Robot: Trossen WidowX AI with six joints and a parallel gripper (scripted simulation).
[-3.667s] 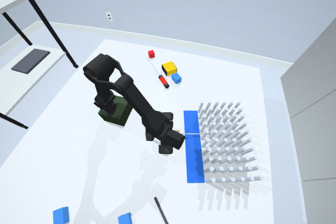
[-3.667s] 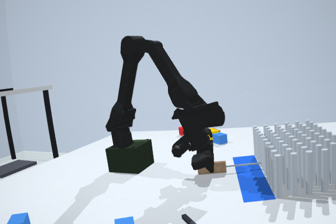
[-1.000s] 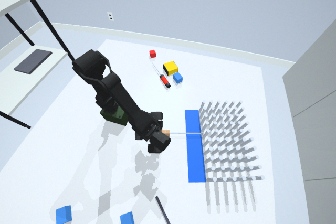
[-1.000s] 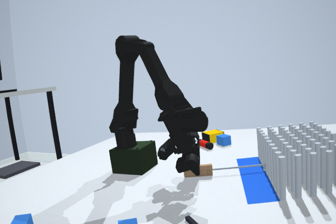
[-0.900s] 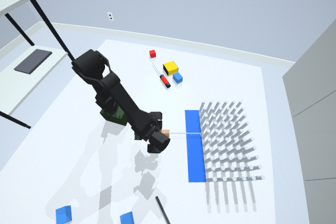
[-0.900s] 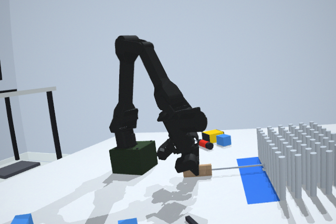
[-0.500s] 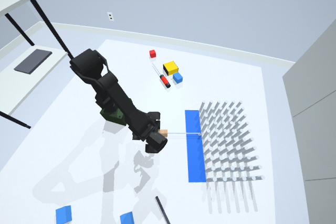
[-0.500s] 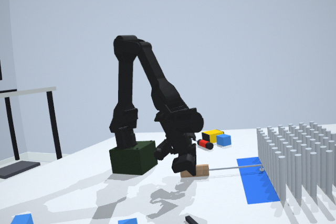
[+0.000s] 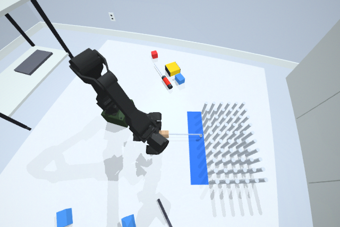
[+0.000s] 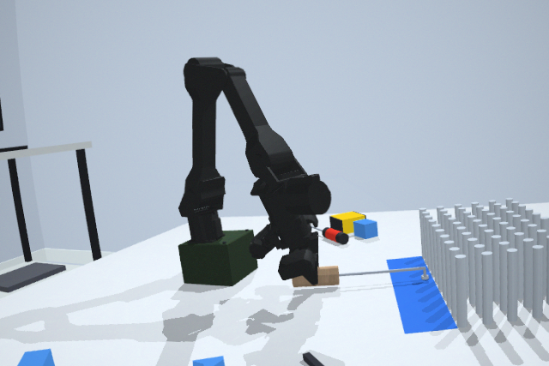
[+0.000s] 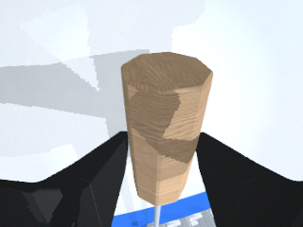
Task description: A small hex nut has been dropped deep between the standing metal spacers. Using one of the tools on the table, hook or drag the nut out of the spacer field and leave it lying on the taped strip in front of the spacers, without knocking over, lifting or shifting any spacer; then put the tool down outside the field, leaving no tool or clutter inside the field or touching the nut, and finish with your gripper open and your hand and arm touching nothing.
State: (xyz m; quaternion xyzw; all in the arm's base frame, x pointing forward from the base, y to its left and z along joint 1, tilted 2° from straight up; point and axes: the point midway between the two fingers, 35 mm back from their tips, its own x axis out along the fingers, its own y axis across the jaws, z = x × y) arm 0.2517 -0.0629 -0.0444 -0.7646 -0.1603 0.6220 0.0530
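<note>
My gripper tip is now 100 mm short of the wooden-handled tool and 20 mm to the right of it. From my gripper tip the other things lie so: hex nut (210 mm ahead, 40 mm to the left, 20 mm below); then blue taped strip (190 mm ahead, 20 mm below); then yellow block (30 mm behind, 460 mm to the left).
</note>
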